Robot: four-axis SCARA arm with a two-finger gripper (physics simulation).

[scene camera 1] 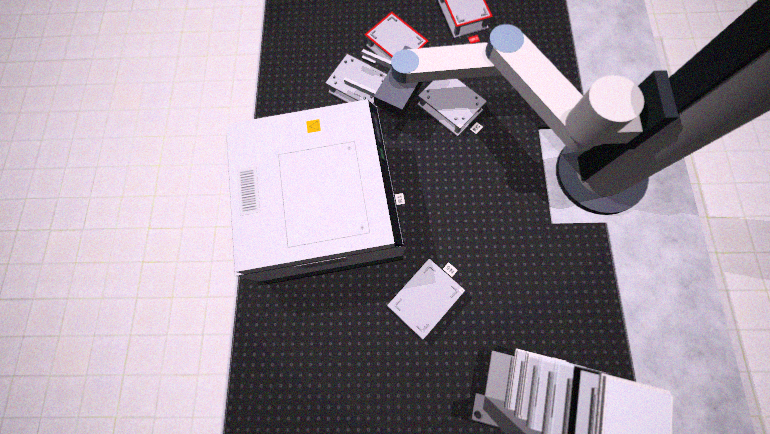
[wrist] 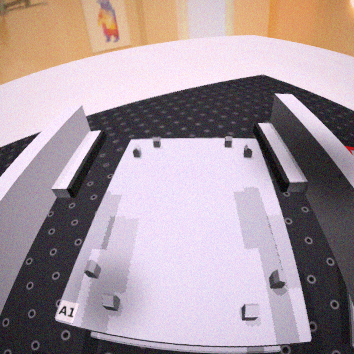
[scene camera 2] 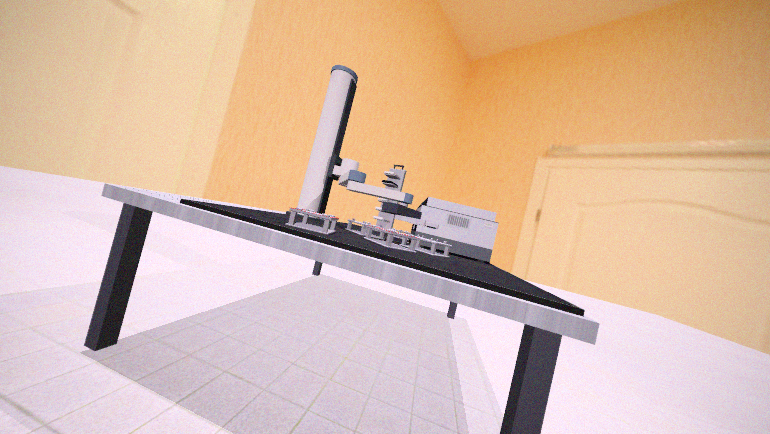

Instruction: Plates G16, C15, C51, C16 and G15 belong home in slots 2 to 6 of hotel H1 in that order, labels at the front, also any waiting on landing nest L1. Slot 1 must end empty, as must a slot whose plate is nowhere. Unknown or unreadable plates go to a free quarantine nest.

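Where they show: gripper, between the fingertips: [scene camera 1: 354,66] [wrist: 176,114] [scene camera 2: 431,225]; arm's base, origin of its link: [scene camera 1: 599,173].
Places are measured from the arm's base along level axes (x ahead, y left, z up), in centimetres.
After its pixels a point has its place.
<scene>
My gripper [scene camera 1: 367,71] {x 71.0, y -30.1, z 12.2 cm} [wrist: 176,114] {x 71.0, y -30.1, z 12.2 cm} is open and empty above a grey nest [scene camera 1: 341,72] {x 75.6, y -32.8, z 6.3 cm} [wrist: 185,225] {x 68.8, y -29.1, z 6.3 cm}. Its two fingers stand apart, one over each long side. The nest's top is bare between its small corner posts in the wrist view, with an A1 mark at its near left corner; no L1 label shows there now. Hotel H1 [scene camera 1: 638,409] {x 29.4, y 51.0, z 48.0 cm} is at the bottom right of scene camera 1, seen from above, with several shelf or plate edges whose labels cannot be read. Two red-rimmed quarantine nests [scene camera 1: 396,33] {x 58.4, y -46.5, z 6.2 cm} [scene camera 1: 470,11] {x 34.7, y -53.9, z 6.3 cm} stand at the top, with no plate visible on them.
A large white instrument [scene camera 1: 323,194] {x 75.4, y 13.7, z 26.3 cm} [scene camera 2: 458,218] {x 82.1, y -7.2, z 19.3 cm} stands beside the nest. Another grey nest [scene camera 1: 452,102] {x 42.4, y -21.2, z 6.2 cm} is right of the gripper. A light nest or plate top [scene camera 1: 425,299] {x 52.6, y 35.5, z 6.3 cm} lies lower down. The arm's column [scene camera 2: 328,140] {x 4.0, y -6.4, z 46.3 cm} stands on the table's far side.
</scene>
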